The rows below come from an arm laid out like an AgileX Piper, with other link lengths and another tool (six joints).
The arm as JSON. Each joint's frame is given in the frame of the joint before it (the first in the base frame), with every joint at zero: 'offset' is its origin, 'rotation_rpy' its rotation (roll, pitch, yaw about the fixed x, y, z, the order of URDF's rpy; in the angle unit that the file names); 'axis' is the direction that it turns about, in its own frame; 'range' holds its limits. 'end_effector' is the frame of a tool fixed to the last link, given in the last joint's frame.
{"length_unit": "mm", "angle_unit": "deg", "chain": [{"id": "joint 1", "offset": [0.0, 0.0, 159.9], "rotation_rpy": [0.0, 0.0, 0.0], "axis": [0.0, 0.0, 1.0], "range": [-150.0, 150.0]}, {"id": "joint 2", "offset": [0.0, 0.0, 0.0], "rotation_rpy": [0.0, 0.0, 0.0], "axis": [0.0, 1.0, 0.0], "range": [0.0, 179.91]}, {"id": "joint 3", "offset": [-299.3, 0.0, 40.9], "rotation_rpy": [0.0, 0.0, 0.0], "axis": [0.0, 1.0, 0.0], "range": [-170.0, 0.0]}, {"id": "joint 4", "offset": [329.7, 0.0, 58.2], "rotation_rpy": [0.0, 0.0, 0.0], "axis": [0.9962, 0.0, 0.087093], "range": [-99.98, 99.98]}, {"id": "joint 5", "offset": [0.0, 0.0, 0.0], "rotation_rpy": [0.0, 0.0, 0.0], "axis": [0.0, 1.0, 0.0], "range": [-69.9, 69.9]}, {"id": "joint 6", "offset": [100.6, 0.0, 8.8], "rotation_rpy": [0.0, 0.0, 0.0], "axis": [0.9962, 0.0, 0.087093], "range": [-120.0, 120.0]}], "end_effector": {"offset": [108.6, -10.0, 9.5], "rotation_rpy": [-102.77, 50.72, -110.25]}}
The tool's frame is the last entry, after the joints.
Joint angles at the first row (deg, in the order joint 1, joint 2, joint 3, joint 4, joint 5, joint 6):
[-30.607 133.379 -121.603 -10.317 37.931 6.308]
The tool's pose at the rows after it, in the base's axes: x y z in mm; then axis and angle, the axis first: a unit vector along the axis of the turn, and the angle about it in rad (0 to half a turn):
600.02 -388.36 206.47 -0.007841 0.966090 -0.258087 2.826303
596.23 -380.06 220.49 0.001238 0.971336 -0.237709 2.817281
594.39 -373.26 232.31 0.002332 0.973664 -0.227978 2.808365
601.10 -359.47 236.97 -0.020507 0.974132 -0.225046 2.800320
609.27 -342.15 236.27 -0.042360 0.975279 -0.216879 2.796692
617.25 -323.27 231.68 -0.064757 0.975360 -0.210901 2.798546
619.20 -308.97 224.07 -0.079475 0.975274 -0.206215 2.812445
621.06 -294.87 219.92 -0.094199 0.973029 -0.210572 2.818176
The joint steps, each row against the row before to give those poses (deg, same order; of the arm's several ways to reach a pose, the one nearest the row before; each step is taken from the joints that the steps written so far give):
[0.000 -1.094 -0.580 2.309 2.060 -0.123]
[0.001 -1.523 -0.345 2.525 2.607 0.000]
[0.128 -1.232 -0.116 1.466 1.494 -0.337]
[0.930 -0.434 -0.100 1.570 0.508 -2.480]
[1.235 -0.084 -0.002 1.583 0.626 -1.924]
[1.493 -0.139 0.722 0.864 0.104 -1.444]
[1.130 -0.590 1.821 0.000 -0.119 -0.531]
[1.321 -1.154 2.566 -0.923 -1.238 -0.108]

